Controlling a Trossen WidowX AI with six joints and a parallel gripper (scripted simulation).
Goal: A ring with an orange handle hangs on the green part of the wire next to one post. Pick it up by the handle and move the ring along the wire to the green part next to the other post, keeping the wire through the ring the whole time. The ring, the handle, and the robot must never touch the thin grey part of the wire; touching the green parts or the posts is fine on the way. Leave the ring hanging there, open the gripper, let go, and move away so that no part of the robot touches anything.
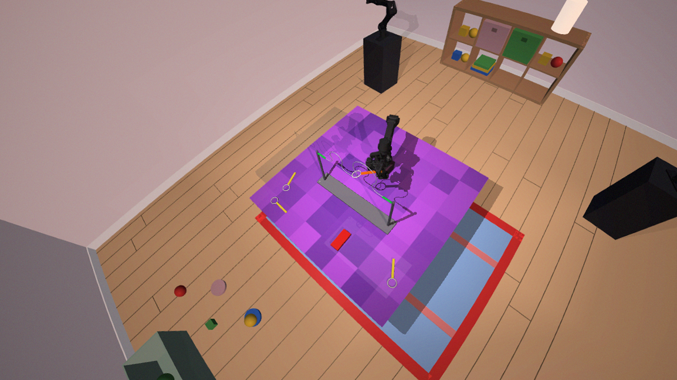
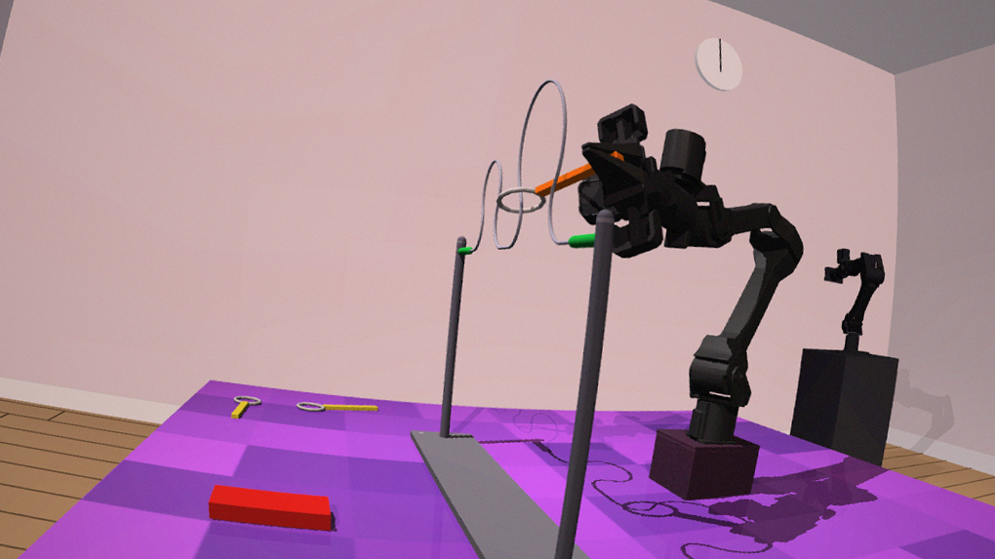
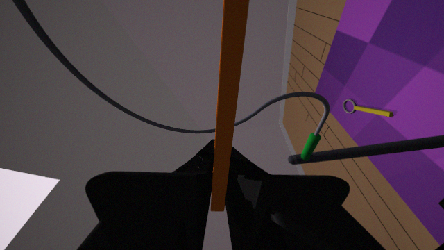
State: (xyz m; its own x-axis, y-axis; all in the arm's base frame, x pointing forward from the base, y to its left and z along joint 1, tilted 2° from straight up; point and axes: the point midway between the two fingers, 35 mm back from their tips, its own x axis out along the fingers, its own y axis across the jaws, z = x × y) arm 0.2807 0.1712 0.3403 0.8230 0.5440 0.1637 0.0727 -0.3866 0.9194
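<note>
Now: the ring with orange handle 80 mm to the right of my gripper tip, 40 mm below it and 20 mm ahead of it. Round my gripper tip: red block (430 mm below, 310 mm ahead).
</note>
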